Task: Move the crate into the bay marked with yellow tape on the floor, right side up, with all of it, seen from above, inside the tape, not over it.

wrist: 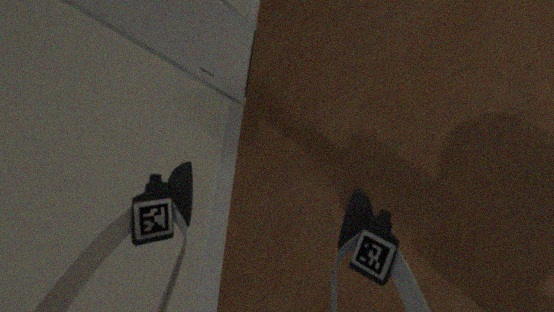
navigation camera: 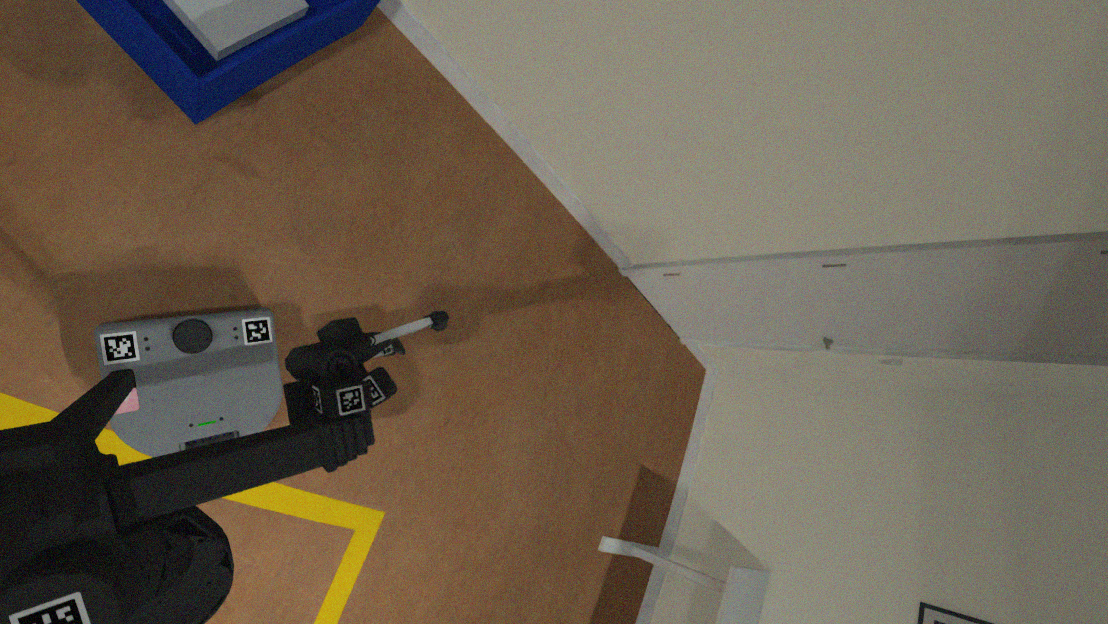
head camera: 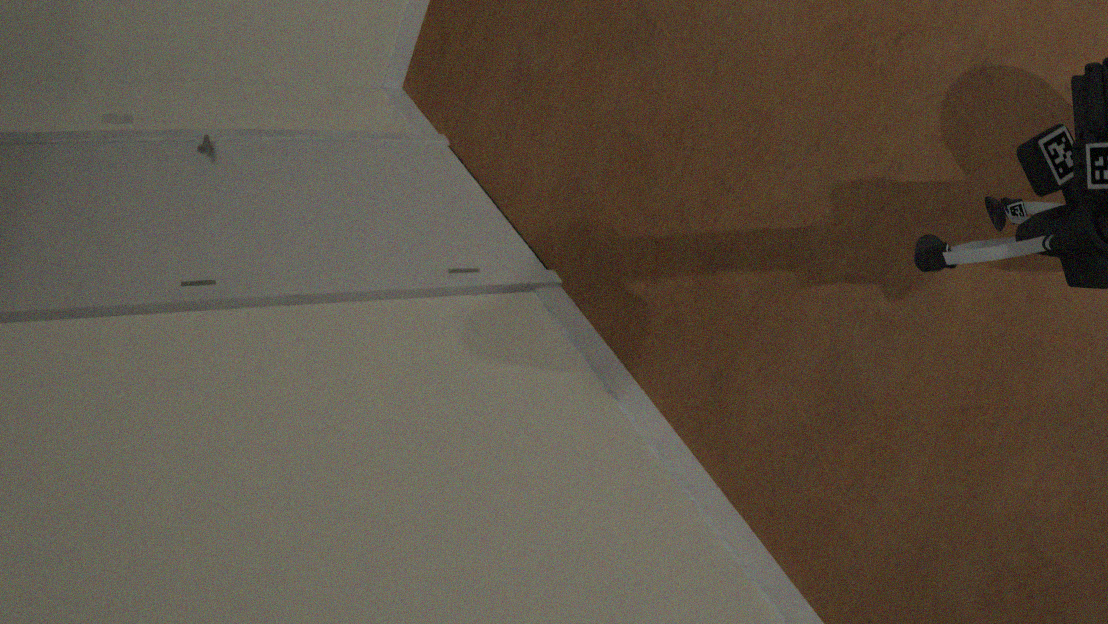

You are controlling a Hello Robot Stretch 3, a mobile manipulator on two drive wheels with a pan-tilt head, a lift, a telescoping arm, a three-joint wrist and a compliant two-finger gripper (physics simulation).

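Pixels of known places: gripper, fingertip midpoint: (wrist: 270,197) (navigation camera: 423,331) (head camera: 953,233); robot's base at its link origin: (navigation camera: 193,334).
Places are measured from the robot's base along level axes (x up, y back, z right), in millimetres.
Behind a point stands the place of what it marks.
Observation:
The blue crate (navigation camera: 271,58) {y -667, x 145, z 197 mm} stands on the floor at the top left of the navigation view, open side up, with a pale grey block (navigation camera: 240,23) {y -786, x 72, z 136 mm} inside. It is cut off by the top edge. The yellow tape (navigation camera: 302,502) {y 516, x 1, z 190 mm} shows at the lower left of that view, with one corner visible; my arm and base hide part of it. My gripper (head camera: 963,232) {y 20, x 532, z 373 mm} (navigation camera: 417,334) {y 20, x 532, z 373 mm} (wrist: 270,197) {y 20, x 532, z 373 mm} is open and empty, above the bare floor. It is apart from the crate and outside the visible tape corner. The crate and tape do not show in the head or wrist views.
My grey base (navigation camera: 193,387) {y 106, x 160, z -13 mm} is left of the gripper. Cream walls with a pale baseboard (head camera: 659,422) {y -419, x 26, z 1376 mm} (navigation camera: 496,116) {y -706, x 63, z 981 mm} meet a grey door-like panel (head camera: 232,217) {y 115, x 887, z 2103 mm} (navigation camera: 891,302) {y 120, x 1226, z 2110 mm}. A white bar-like object (navigation camera: 631,548) juts from the wall at lower right, near a picture frame (navigation camera: 922,612) {y 1651, x 1461, z 2216 mm}.

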